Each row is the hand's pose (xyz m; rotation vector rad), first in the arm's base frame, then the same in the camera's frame.
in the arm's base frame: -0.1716 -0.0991 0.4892 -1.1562 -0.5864 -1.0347
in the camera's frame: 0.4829 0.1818 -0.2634 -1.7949 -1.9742 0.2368
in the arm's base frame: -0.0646 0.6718 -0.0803 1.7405 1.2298 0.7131
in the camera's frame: 0.6247 -0.3482 -1.0565 -0.1084 1.6281 0.1395
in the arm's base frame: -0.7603 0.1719 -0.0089 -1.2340 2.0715 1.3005
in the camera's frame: 0.2553 -0.6010 -0.3226 1.9365 -1.6371 0.4468
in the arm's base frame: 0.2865 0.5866 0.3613 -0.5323 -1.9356 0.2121
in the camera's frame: 0.6479 0.2214 -1.0804 -0.6380 -1.7268 2.3160
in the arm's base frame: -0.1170 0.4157 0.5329 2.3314 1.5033 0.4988
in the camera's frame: 0.3145 0.1585 -0.7543 0.4741 1.6849 -0.2746
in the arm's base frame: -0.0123 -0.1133 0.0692 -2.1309 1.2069 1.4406
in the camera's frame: 0.8518 -0.0619 -0.3438 1.8116 -0.7694 -0.0728
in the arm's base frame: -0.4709 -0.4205 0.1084 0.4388 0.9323 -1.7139
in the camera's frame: 0.6050 -0.2388 0.1189 -0.7205 -0.4637 -1.1181
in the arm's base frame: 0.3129 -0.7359 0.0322 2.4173 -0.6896 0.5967
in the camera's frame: 1.3295 0.2022 0.0999 1.0384 0.6507 1.0923
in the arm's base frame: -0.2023 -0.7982 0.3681 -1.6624 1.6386 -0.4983
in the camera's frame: 0.7795 0.1886 0.3818 2.6233 -0.0351 1.4145
